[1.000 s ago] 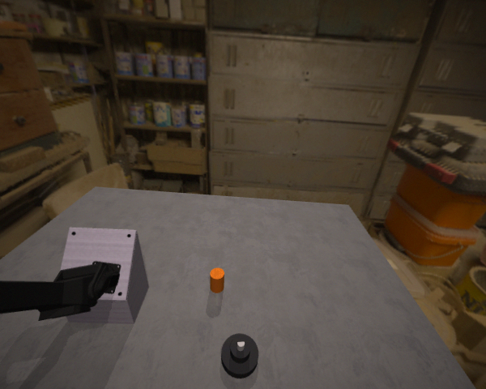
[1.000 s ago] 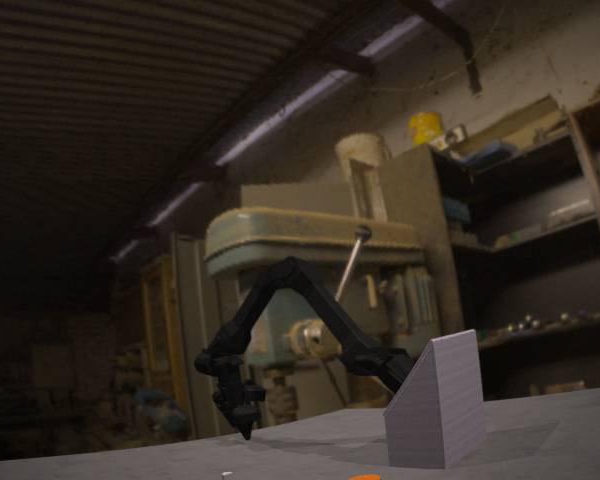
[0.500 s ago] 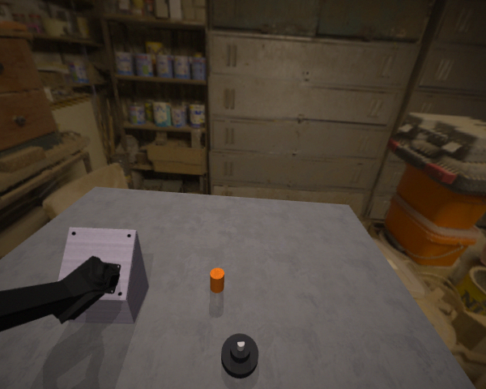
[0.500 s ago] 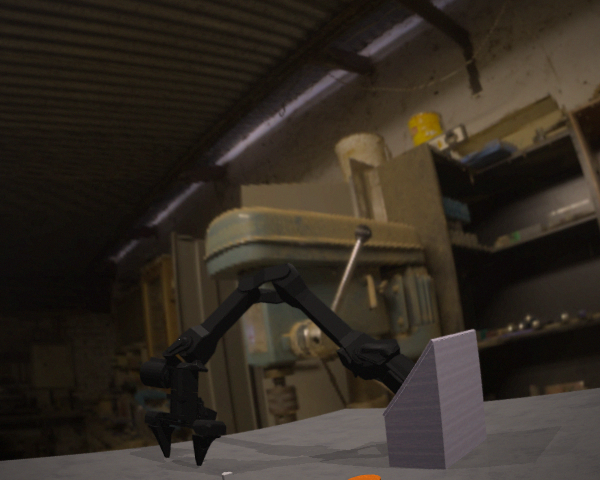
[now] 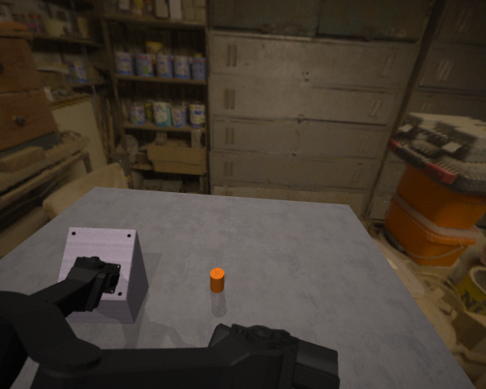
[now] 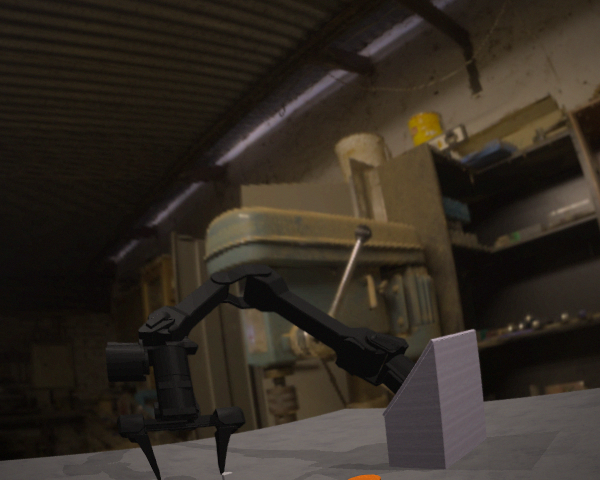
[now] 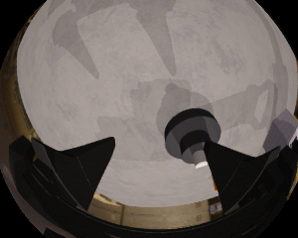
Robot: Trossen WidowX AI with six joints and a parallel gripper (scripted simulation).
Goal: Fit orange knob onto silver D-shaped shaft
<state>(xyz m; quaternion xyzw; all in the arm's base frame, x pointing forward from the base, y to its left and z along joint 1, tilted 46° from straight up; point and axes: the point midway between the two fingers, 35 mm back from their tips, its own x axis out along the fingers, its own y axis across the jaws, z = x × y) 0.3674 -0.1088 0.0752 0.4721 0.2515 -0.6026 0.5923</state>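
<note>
Now: the black round pedestal 4 cm to the left of my gripper tip, 4 cm behind it and 2 cm below it. Also, from my gripper tip: orange knob 22 cm to the left, 12 cm behind, 1 cm below.
</note>
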